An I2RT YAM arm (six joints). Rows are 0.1 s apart.
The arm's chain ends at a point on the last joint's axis. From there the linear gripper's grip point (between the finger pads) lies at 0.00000 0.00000 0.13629 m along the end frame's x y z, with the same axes.
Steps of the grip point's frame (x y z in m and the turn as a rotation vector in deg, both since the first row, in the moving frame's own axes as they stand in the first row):
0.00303 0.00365 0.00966 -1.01 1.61 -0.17
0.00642 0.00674 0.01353 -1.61 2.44 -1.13
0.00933 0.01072 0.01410 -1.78 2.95 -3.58
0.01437 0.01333 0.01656 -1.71 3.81 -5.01
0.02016 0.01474 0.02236 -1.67 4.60 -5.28
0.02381 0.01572 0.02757 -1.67 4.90 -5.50
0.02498 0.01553 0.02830 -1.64 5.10 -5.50
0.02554 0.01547 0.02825 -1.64 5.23 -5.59
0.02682 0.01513 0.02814 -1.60 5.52 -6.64
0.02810 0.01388 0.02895 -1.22 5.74 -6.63
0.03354 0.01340 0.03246 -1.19 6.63 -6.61
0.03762 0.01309 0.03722 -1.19 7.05 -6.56
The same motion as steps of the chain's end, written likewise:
-0.00080 0.00125 0.00973 -1.01 1.61 -0.17
0.00058 0.00297 0.01371 -1.61 2.44 -1.13
0.00219 0.00671 0.01435 -1.78 2.95 -3.58
0.00515 0.00967 0.01692 -1.71 3.81 -5.01
0.00906 0.01128 0.02286 -1.67 4.60 -5.28
0.01200 0.01232 0.02813 -1.67 4.90 -5.50
0.01270 0.01222 0.02889 -1.64 5.10 -5.50
0.01295 0.01219 0.02887 -1.64 5.23 -5.59
0.01352 0.01210 0.02882 -1.60 5.52 -6.64
0.01433 0.01178 0.02966 -1.22 5.74 -6.63
0.01768 0.01149 0.03340 -1.19 6.63 -6.61
0.02077 0.01123 0.03828 -1.19 7.05 -6.56

